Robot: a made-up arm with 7 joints.
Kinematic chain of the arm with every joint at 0, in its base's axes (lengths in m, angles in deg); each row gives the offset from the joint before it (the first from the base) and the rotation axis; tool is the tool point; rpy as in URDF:
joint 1: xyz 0 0 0.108 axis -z
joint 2: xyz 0 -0.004 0.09 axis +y
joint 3: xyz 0 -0.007 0.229 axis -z
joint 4: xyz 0 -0.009 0.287 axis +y
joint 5: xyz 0 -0.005 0.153 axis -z
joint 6: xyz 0 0 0.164 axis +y
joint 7: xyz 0 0 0.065 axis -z
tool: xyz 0 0 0 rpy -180 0 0
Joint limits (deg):
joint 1: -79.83..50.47
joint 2: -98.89..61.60
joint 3: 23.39..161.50
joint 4: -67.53..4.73
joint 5: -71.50..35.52
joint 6: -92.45..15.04
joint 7: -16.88..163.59
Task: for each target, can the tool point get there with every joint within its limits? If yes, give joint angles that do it. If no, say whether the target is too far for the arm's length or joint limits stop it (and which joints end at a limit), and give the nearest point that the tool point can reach.
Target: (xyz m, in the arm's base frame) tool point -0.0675 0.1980 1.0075
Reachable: yes | joints -68.73 -3.14 148.77 -37.83 -11.36 -21.82 7.70
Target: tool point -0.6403 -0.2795 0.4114
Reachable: yes | joints -49.23 -78.05 105.44 -56.80 6.25 -60.23 123.18
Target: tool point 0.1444 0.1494 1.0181
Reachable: yes | joints 39.25 7.99 69.22 -38.74 -38.72 1.17 34.52
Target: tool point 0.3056 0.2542 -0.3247
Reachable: no: joint limits stop it (at a limit: joint 2, joint 3, joint 4) | nearest point 0.5131 0.4268 0.2027 | short by 0.592 m
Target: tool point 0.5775 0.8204 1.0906
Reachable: no: too far | nearest point 0.3863 0.5488 0.7951 | short by 0.445 m
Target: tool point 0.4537 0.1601 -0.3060
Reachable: no: joint limits stop it (at a limit: joint 2, joint 3, joint 4) | nearest point 0.6355 0.2242 0.1999 | short by 0.541 m
